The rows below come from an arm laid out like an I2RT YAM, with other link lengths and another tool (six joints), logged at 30 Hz.
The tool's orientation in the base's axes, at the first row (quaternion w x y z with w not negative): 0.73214 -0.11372 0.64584 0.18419
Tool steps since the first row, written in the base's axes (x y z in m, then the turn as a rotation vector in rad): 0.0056 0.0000 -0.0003 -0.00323 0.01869 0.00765; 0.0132 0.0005 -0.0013 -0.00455 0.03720 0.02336; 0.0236 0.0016 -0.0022 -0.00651 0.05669 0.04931; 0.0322 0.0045 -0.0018 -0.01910 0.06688 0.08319; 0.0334 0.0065 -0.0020 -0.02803 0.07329 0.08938
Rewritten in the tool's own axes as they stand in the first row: 0.0008 -0.0024 0.0050 -0.00558 0.01883 0.00571; 0.0026 -0.0051 0.0120 -0.01895 0.03728 0.01420; 0.0047 -0.0085 0.0217 -0.04237 0.05761 0.02394; 0.0055 -0.0095 0.0307 -0.07581 0.07451 0.02143; 0.0060 -0.0082 0.0325 -0.08201 0.08448 0.01681
